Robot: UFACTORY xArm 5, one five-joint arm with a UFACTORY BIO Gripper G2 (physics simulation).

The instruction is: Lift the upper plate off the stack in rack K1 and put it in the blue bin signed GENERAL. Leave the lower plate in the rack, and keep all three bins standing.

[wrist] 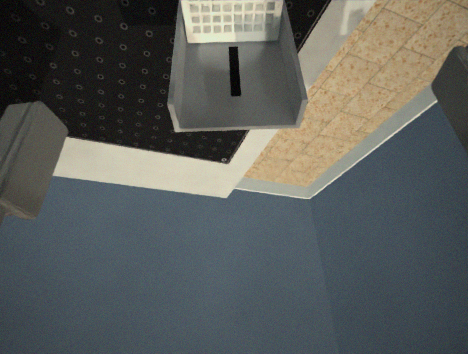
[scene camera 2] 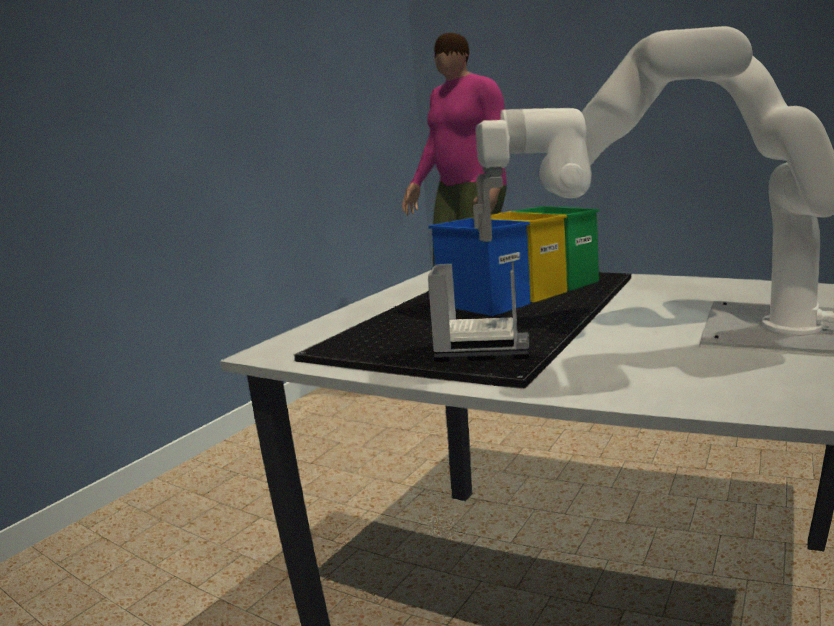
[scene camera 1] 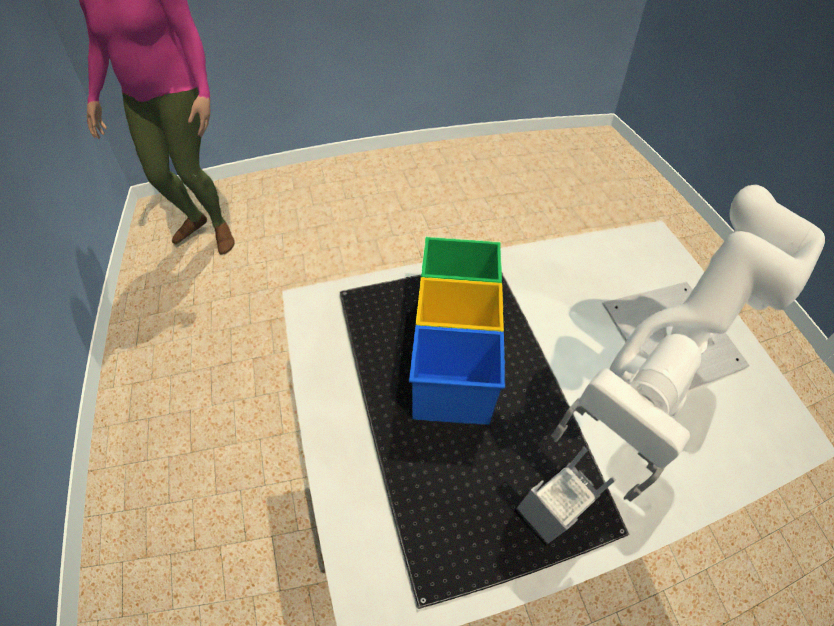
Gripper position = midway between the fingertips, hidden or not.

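My gripper (scene camera 1: 591, 467). Blue bin (scene camera 1: 457, 374). Pale gridded plate (scene camera 1: 566, 495). Green bin (scene camera 1: 456, 259). Yellow bin (scene camera 1: 448, 303). Blue bin (scene camera 2: 481, 270). Pale gridded plate (scene camera 2: 489, 328). Yellow bin (scene camera 2: 546, 233). Blue bin out of frame in the wrist view. Green bin out of frame in the wrist view.
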